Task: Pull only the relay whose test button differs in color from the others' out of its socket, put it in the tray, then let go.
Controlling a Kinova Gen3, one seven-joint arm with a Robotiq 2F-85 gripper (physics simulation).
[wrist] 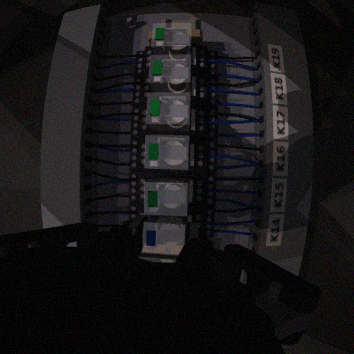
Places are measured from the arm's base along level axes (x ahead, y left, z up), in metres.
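Where they show: gripper, between the fingertips: [165,231].
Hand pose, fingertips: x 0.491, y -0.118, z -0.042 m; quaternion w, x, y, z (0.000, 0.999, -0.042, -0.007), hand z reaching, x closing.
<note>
Things, the pixels of their centre, and the offset from my fingertips. "*": a spot on its surface instead.
- clear relay with a blue test button, middle of its body: [166,229] dx +0.000, dy +0.001, dz +0.000 m
- nearest, middle of its body: [168,193] dx +0.000, dy +0.028, dz +0.000 m
- K16, middle of its body: [169,152] dx +0.000, dy +0.057, dz +0.000 m
- K17, middle of its body: [170,114] dx +0.000, dy +0.084, dz +0.000 m
- K19, a spot on its surface: [275,57] * dx +0.082, dy +0.141, dz -0.005 m
A clear relay with a blue test button [163,237] is at the near end of the row in the wrist view, level with the K14 label. Dark fingers of my gripper [164,245] stand against its left and right sides, shut on it. It is in line with the row; its base is hidden, so its depth in the socket cannot be seen. The other relays have green buttons: the nearest [167,199] is just beyond it, then one beside K16 [168,152] and one beside K17 [169,110], with more at the far end. The tray does not show in this view.
Black and blue wires run from both sides of the sockets to a grey duct on the left [62,130] and a duct on the right [295,150]. The right duct bears labels K14 [274,231] to K19 [275,57]. The neighbouring green-button relay is close to the fingers.
</note>
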